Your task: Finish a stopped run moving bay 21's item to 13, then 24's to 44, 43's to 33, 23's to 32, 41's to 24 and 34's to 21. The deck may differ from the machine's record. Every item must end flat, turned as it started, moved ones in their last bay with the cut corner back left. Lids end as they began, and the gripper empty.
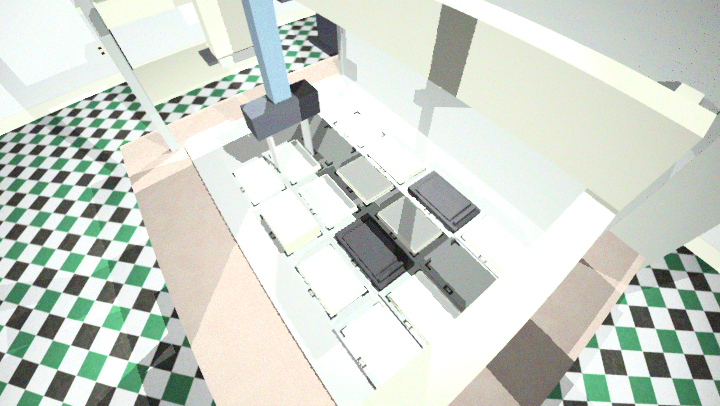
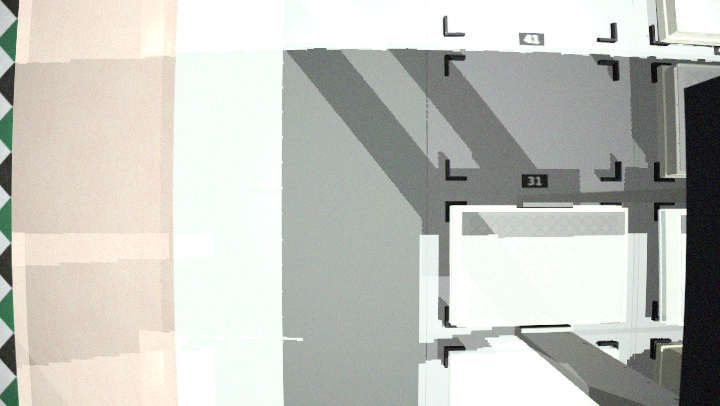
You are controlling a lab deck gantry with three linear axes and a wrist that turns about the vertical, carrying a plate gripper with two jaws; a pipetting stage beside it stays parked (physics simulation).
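Where they show: gripper, fingertip midpoint: (image 1: 294, 160) (image 2: 540, 265); robot's base, link origin: (image 1: 233, 173).
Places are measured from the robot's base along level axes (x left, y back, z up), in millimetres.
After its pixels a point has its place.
My gripper (image 1: 292, 160) @(y -64, x 150, z 8 mm) (image 2: 546, 266) @(y -64, x 150, z 8 mm) is low at bay 21, with its jaws against the two long sides of a white well plate (image 1: 298, 163) @(y -88, x 150, z 15 mm) (image 2: 539, 282) @(y -60, x 139, z 15 mm). It looks shut on the plate, which lies flat within the bay's corner marks. White items are in bay 13 (image 1: 330, 277) @(y -393, x 43, z 14 mm), bay 24 (image 1: 422, 303) @(y -546, x 147, z 29 mm), bay 33 (image 1: 409, 225) @(y -399, x 251, z 14 mm), bay 32 (image 1: 365, 177) @(y -230, x 258, z 14 mm) and bay 44 (image 1: 483, 244) @(y -536, x 336, z 29 mm). Dark items are in bay 23 (image 1: 371, 249) @(y -397, x 144, z 24 mm) and bay 43 (image 1: 442, 199) @(y -398, x 355, z 24 mm). Bay 34 (image 1: 461, 273) @(y -549, x 258, z 14 mm) and bay 41 (image 2: 529, 17) @(y -63, x 335, z 0 mm) hold no item. Glare hides the cut corners.
Bay 31 (image 2: 549, 116) @(y -76, x 259, z 0 mm) holds no item. A tall pale box (image 1: 288, 216) @(y -234, x 44, z 42 mm) is in bay 12. White items also occupy bay 11 (image 1: 258, 180) @(y -69, x 41, z 8 mm), bay 22 (image 1: 326, 200) @(y -232, x 141, z 17 mm), bay 14 (image 1: 383, 348) @(y -562, x 40, z 23 mm) and bay 42 (image 1: 397, 163) @(y -246, x 351, z 18 mm). Clear walls stand around the deck.
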